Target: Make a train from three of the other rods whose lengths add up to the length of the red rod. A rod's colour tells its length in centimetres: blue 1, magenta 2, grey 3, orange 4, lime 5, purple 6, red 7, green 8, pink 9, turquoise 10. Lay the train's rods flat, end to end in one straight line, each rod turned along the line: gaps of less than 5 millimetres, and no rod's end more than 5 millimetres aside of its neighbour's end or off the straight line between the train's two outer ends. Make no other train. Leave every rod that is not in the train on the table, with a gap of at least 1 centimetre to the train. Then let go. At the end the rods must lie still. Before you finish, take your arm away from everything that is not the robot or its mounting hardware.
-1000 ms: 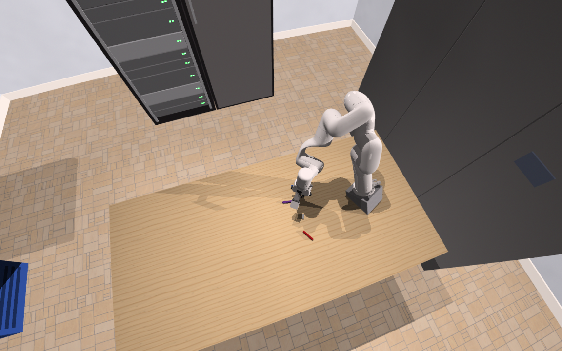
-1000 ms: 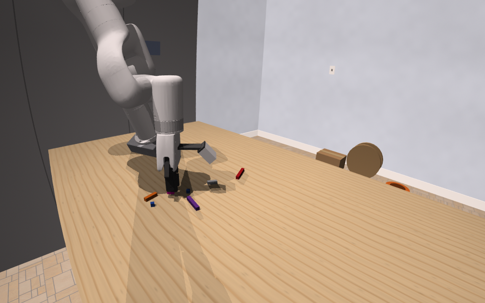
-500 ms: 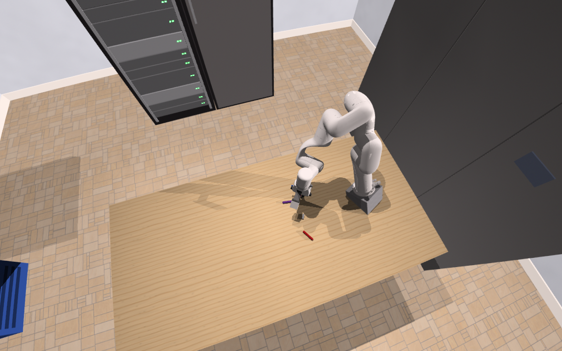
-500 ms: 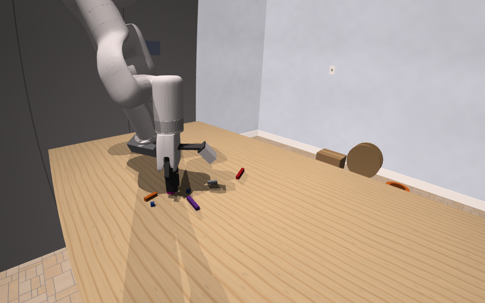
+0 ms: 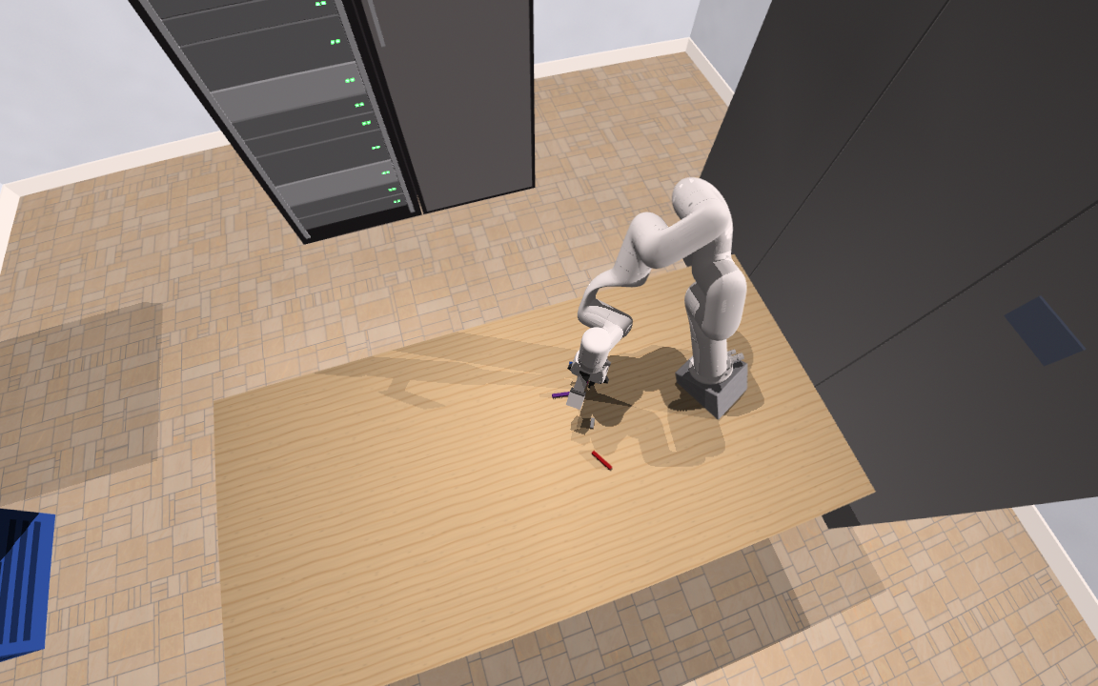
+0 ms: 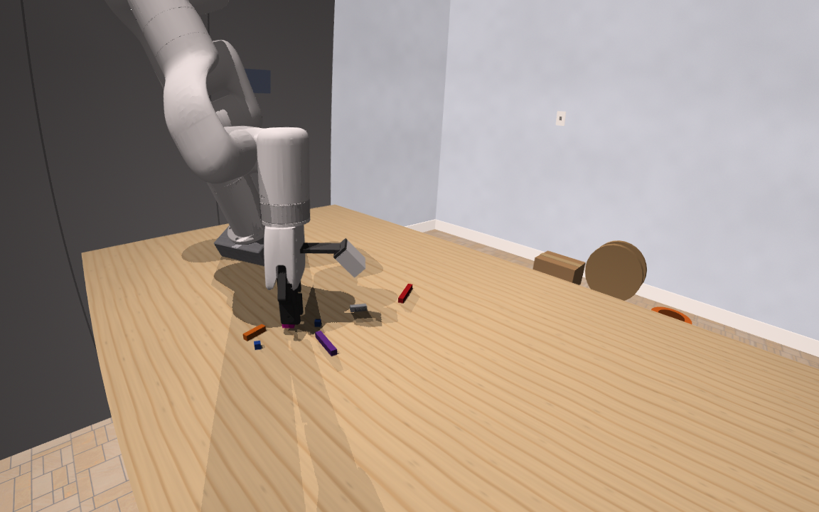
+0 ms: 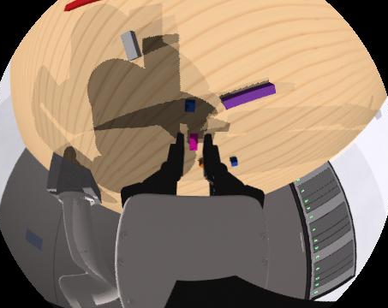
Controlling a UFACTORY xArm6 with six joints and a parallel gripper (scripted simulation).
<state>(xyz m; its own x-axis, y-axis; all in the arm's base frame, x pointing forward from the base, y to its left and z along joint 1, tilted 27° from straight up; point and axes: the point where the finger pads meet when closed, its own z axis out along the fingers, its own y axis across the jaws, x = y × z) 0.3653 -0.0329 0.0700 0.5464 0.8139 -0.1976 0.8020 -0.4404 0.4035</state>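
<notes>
The magenta rod is 30 mm below my hand and 10 mm to the right of it. From my hand the other things lie so: purple rod (80 mm ahead, 30 mm below, 20 mm to the left); then orange rod (70 mm to the right, 30 mm below, 10 mm behind); then grey rod (120 mm to the left, 30 mm below, 10 mm ahead).
</notes>
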